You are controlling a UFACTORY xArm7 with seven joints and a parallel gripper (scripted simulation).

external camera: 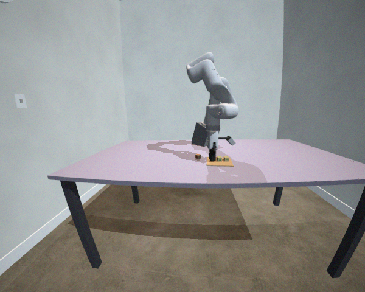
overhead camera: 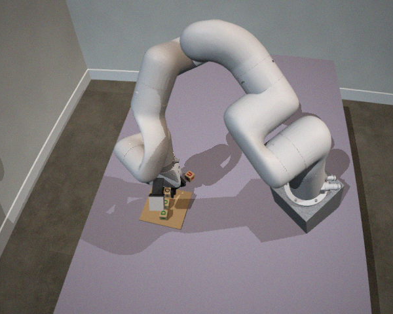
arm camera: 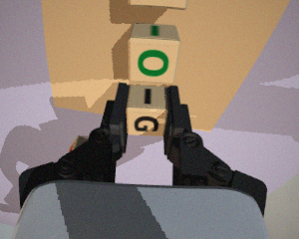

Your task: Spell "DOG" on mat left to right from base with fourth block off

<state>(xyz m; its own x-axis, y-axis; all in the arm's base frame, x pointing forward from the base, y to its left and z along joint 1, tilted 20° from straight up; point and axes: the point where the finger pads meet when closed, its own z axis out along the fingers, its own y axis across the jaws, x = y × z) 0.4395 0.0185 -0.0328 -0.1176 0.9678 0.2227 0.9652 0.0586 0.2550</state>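
Now: hand 1 cm above the G block. Also, from my hand: mat 4 cm to the left, 3 cm below; D block 8 cm to the left, 1 cm below, 1 cm behind; O block 4 cm to the left, 1 cm below.
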